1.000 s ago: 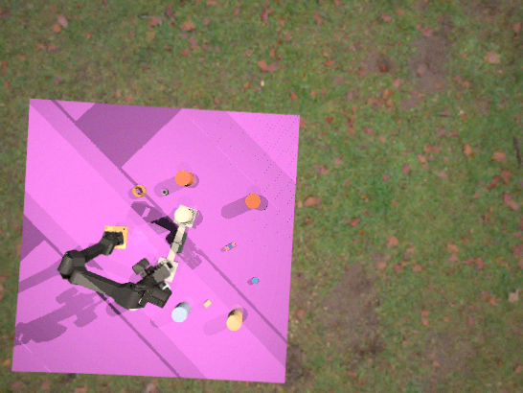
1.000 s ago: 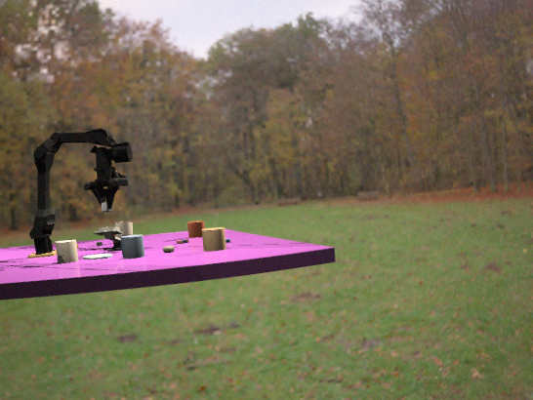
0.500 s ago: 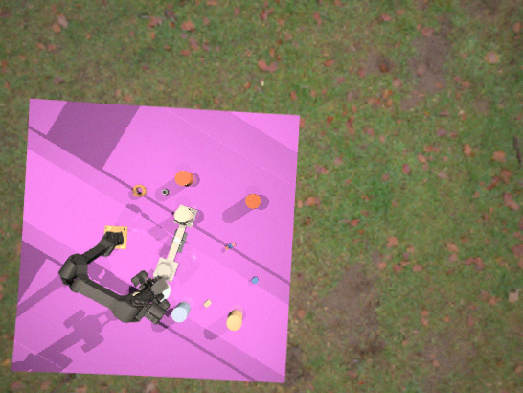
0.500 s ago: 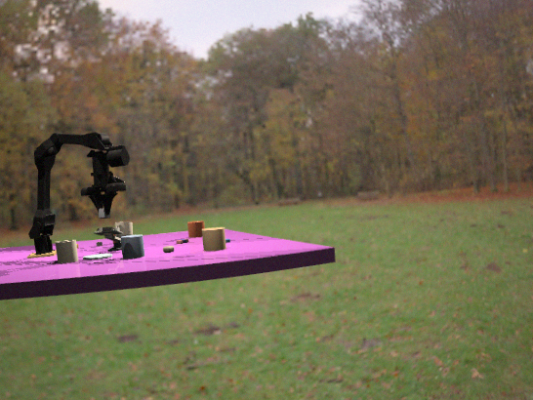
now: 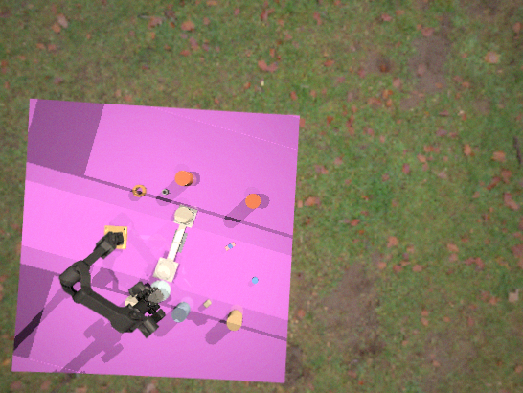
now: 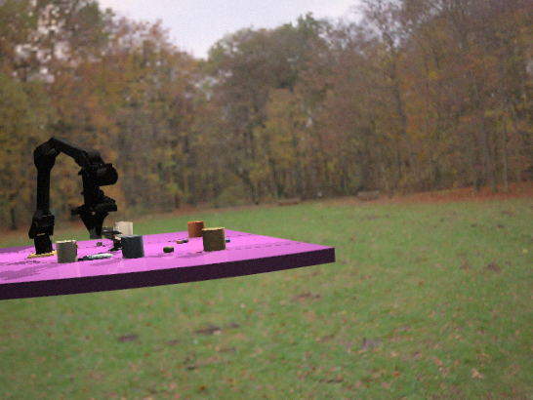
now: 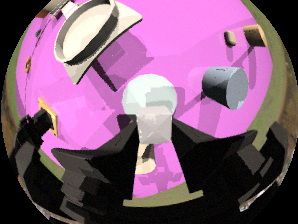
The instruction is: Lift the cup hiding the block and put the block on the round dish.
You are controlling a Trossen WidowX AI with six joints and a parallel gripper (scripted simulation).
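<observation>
Right now my gripper tip is 10 mm below the grey block. Round my gripper tip: round dish 70 mm below; balance beam 120 mm ahead, 220 mm to the left, 30 mm below; blue-grey cylinder 110 mm ahead, 90 mm to the right, 30 mm below.
</observation>
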